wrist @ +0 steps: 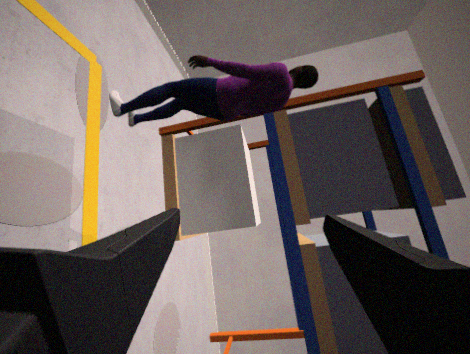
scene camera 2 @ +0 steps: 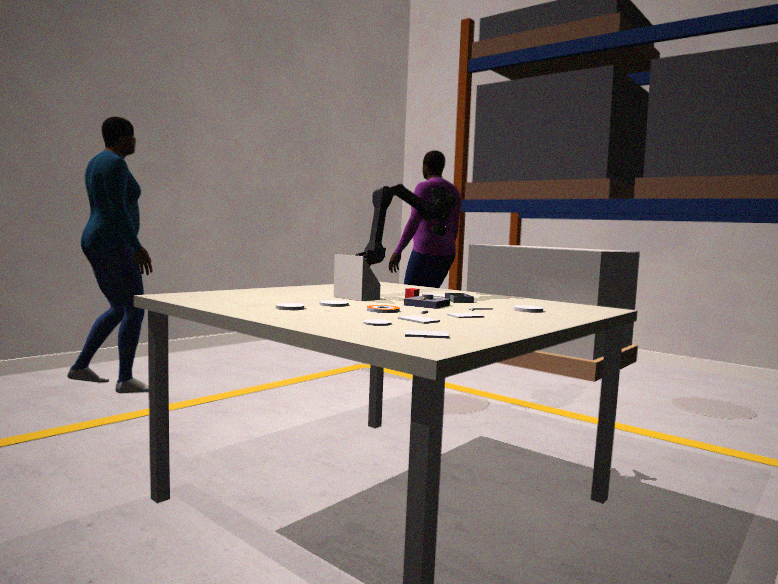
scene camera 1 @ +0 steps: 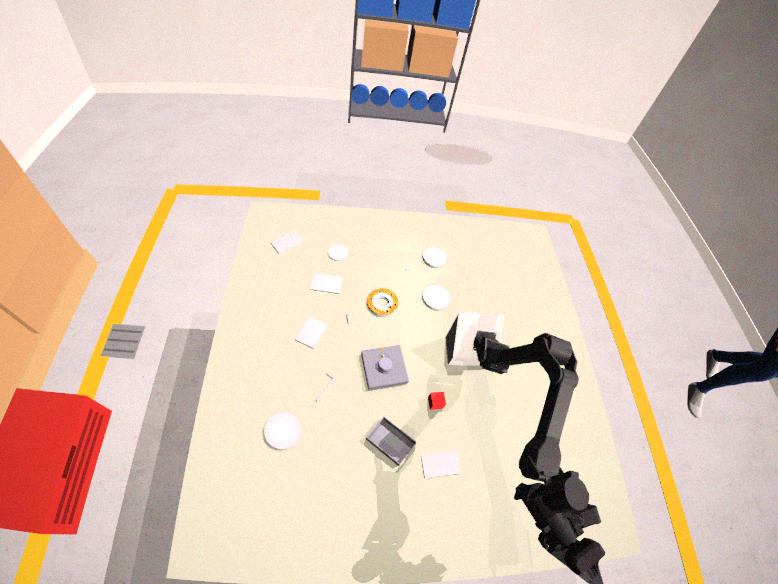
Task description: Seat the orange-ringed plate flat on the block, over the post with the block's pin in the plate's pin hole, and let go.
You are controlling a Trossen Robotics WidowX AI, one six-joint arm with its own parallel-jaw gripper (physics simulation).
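Frame: origin at the arm's base, x ahead, y right, z down, level; millimetres.
Where they show: gripper, fingertip midpoint: point(wrist: 252, 218) point(scene camera 1: 591, 582); arm's base at its link origin: point(scene camera 2: 355, 271) point(scene camera 1: 484, 341).
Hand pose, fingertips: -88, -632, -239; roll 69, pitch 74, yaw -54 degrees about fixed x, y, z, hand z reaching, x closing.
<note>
Things, the pixels of their top centre, and the offset from my fingertips, as dx, dy, dz. "pt": a spot on its surface instead.
- orange-ringed plate at its top centre: point(scene camera 2: 383, 307) point(scene camera 1: 382, 301) +405, +797, +326
- grey-purple block at its top centre: point(scene camera 1: 385, 363) point(scene camera 2: 427, 294) +386, +557, +298
- round post at a spot on its surface: point(scene camera 1: 385, 365) pt +386, +550, +297
- small orange pin at a spot on its surface: point(scene camera 1: 382, 353) pt +396, +596, +313
- red cube at its top centre: point(scene camera 1: 438, 398) point(scene camera 2: 412, 288) +225, +458, +297
- open dark tray at its top centre: point(scene camera 1: 391, 439) point(scene camera 2: 459, 294) +356, +332, +312
- white dish at its top centre: point(scene camera 1: 282, 430) point(scene camera 2: 528, 307) +661, +333, +325
The orange-ringed plate point(scene camera 1: 382, 292) point(scene camera 2: 370, 308) lies flat on the table, apart from the block; it has a white inner part and a central hole. The grey-purple block point(scene camera 1: 397, 379) point(scene camera 2: 424, 304) sits on the table, with a round post point(scene camera 1: 385, 365) near its middle and a small orange pin point(scene camera 1: 382, 353) beside the post. The plate is not on the post. My gripper point(scene camera 1: 593, 570) point(scene camera 2: 439, 229) point(wrist: 252, 218) is open and empty, raised high above the table and well away from the plate and block. Its fingers stand wide apart in the wrist view.
A red cube point(scene camera 1: 436, 400) point(scene camera 2: 411, 292) and an open dark tray point(scene camera 1: 390, 441) point(scene camera 2: 459, 297) lie near the block. White discs point(scene camera 1: 436, 297) point(scene camera 1: 434, 257) lie near the plate. A white dish point(scene camera 1: 282, 430) and flat white pieces point(scene camera 1: 311, 333) point(scene camera 1: 441, 464) lie around. The arm's pedestal point(scene camera 1: 468, 339) point(scene camera 2: 349, 276) stands beside them.
</note>
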